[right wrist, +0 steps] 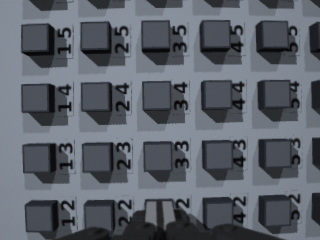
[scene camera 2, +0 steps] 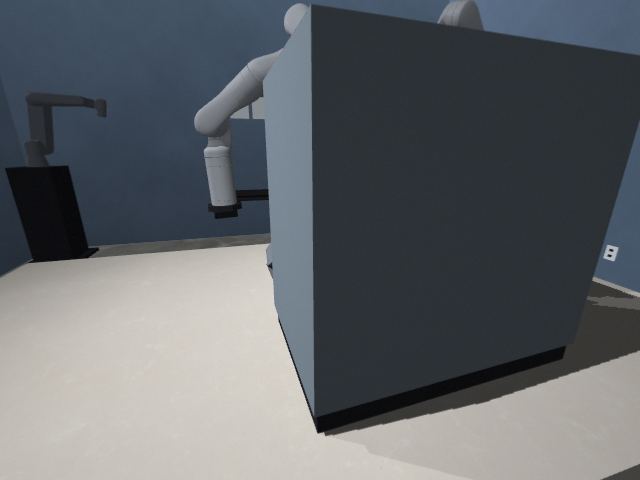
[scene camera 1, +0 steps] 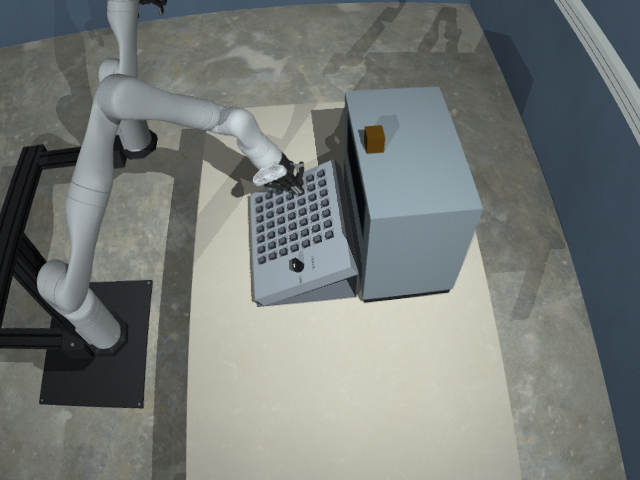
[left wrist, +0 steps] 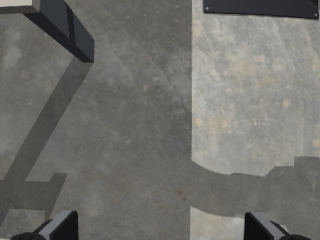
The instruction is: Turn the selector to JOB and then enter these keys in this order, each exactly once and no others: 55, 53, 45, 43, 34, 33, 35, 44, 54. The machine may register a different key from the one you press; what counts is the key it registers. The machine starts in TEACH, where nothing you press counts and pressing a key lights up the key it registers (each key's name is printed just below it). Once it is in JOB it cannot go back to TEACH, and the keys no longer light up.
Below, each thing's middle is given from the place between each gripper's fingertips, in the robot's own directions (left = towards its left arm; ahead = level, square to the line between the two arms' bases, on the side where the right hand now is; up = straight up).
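Labels:
You'd find the sloped grey key panel (scene camera 1: 333, 260) 70 mm below my right hand (scene camera 1: 299, 190), 10 mm ahead of it and 120 mm to the right of it.
As for that sloped grey key panel and my left hand, the hand's 230 mm above the panel, 530 mm short of it and 840 mm to the left of it.

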